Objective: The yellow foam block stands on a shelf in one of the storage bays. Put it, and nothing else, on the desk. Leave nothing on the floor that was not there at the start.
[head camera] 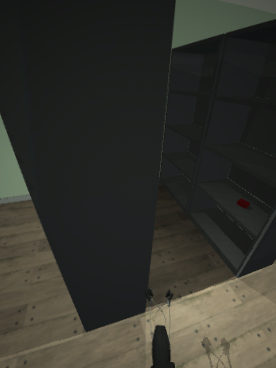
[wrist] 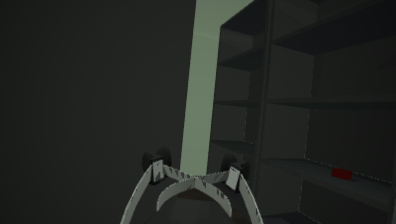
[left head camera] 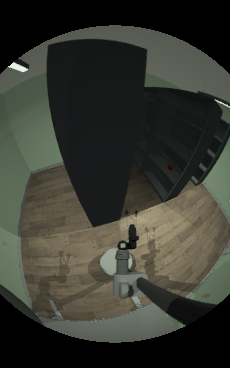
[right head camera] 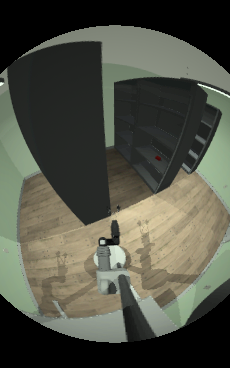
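Seen in the pictures: gripper, between the fingertips: (head camera: 159,288) (wrist: 196,161) (left head camera: 130,209) (right head camera: 112,204); robot's base, origin of its link: (left head camera: 115,261) (right head camera: 109,257).
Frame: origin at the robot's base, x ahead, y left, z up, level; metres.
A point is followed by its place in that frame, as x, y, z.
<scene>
The yellow foam block does not show in these views. My gripper (head camera: 160,295) (left head camera: 131,213) {0.484, -0.089, 0.748} (right head camera: 114,208) {0.484, -0.089, 0.748} (wrist: 196,161) {0.484, -0.089, 0.748} is open and empty, with its two fingertips apart. It hangs above the floor, in front of the end of a tall dark panel. A pale grey surface that looks like the desk (left head camera: 100,327) (right head camera: 100,322) shows in part at the bottom of the left and right head camera views, behind the arm. Storage bays in a dark shelf unit (head camera: 257,255) (wrist: 265,75) stand at the right, dim inside.
The tall dark panel (head camera: 100,150) {0.607, 0.142, 1.326} (left head camera: 95,125) {0.594, 0.174, 1.387} (right head camera: 60,125) {0.599, 0.163, 1.400} (wrist: 90,100) {0.617, 0.115, 0.810} stands close ahead and left. A red block (head camera: 243,203) {1.412, -0.956, 0.546} (left head camera: 170,167) {1.407, -0.973, 0.543} (right head camera: 158,158) {1.400, -0.971, 0.537} (wrist: 341,174) {1.410, -0.953, 0.530} lies on a low shelf beyond. A floor passage lies between panel and shelf unit. Another shelf unit stands farther right.
</scene>
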